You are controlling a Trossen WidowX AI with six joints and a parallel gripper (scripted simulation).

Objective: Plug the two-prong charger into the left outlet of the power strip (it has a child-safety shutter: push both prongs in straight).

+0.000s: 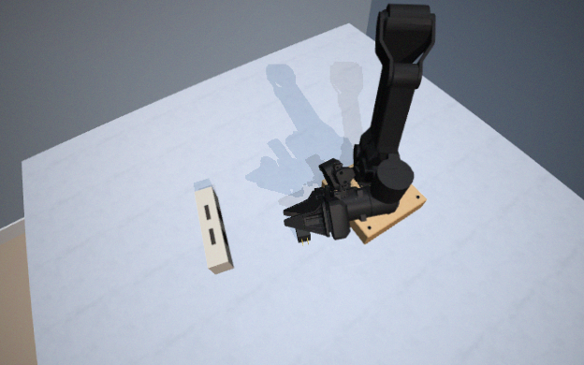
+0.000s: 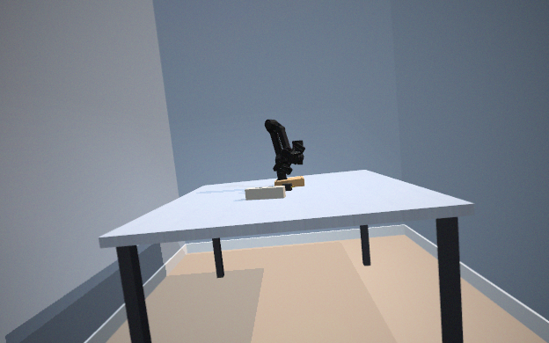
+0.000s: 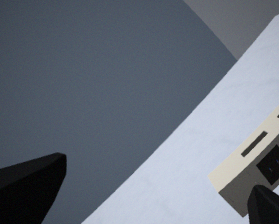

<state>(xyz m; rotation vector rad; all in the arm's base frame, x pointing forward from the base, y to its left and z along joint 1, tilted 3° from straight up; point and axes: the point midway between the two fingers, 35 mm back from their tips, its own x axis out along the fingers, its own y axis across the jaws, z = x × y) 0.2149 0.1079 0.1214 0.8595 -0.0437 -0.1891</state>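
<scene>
Right now the charger is 40 mm behind my gripper tip, 10 mm to the right of it and 150 mm below it.
</scene>
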